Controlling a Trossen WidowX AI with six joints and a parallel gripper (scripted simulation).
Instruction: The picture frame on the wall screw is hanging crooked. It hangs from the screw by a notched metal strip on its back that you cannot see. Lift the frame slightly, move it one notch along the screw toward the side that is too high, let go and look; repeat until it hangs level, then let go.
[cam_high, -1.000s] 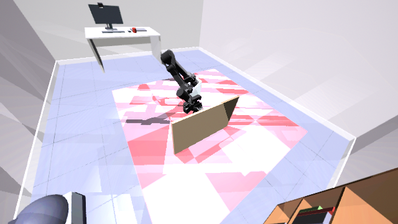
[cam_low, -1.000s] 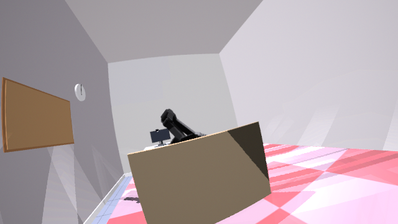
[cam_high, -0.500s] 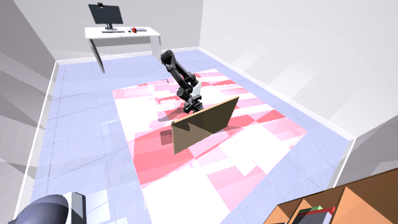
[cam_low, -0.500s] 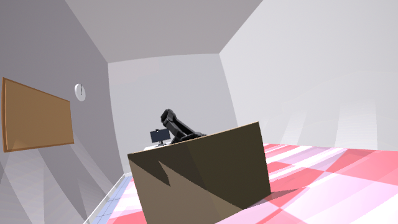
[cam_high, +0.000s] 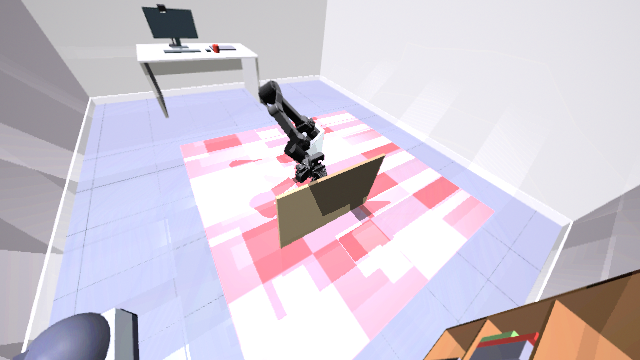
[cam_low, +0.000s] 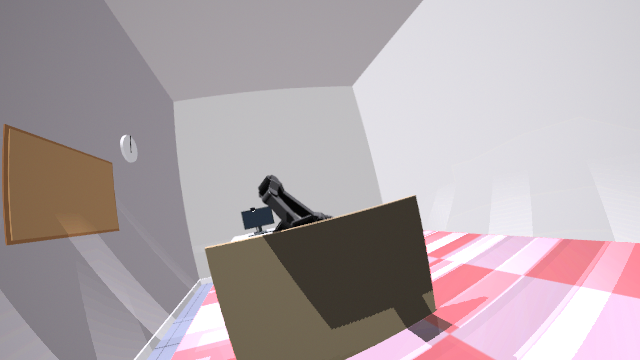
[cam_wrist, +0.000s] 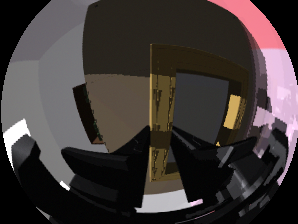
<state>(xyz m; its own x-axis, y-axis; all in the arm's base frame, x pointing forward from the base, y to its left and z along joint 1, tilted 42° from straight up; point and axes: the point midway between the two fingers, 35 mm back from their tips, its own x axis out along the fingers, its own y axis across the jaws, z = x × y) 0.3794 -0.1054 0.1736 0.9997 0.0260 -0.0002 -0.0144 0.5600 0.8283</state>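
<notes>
My gripper tip is now 5 cm above the picture frame and 1 cm to the right of it. Round my gripper tip: wall panel (7 cm below, 2 cm ahead, 1 cm to the left).
</notes>
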